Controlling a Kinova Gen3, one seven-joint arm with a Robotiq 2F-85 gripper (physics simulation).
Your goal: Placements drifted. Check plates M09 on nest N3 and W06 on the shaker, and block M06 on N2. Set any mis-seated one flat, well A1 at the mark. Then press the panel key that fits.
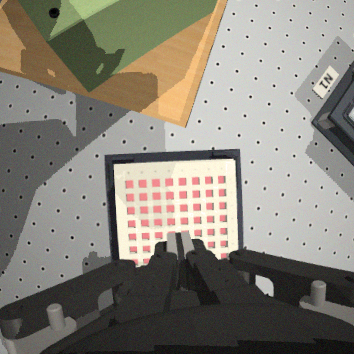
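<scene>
A cream block with rows of pink-red square wells (175, 202) sits in a dark square-edged nest (108, 200) at the centre. A wider strip of the nest's floor shows along its top edge. Its lower part is hidden behind the gripper, and I cannot read an ID on it or tell whether it is fully flat. My gripper (178, 247) is shut and empty, with its tips over the lower middle of the block; the height is hard to tell. Another dark nest (325, 120) is cut off at the right edge, beside a tag reading N1 (325, 82). The shaker and panel keys do not show.
A wooden board or box (172, 107) with a large green object (135, 45) on it fills the upper left, its corner pointing toward the block. The grey perforated table (265, 165) lies between these things. Dark shadows fall on the left.
</scene>
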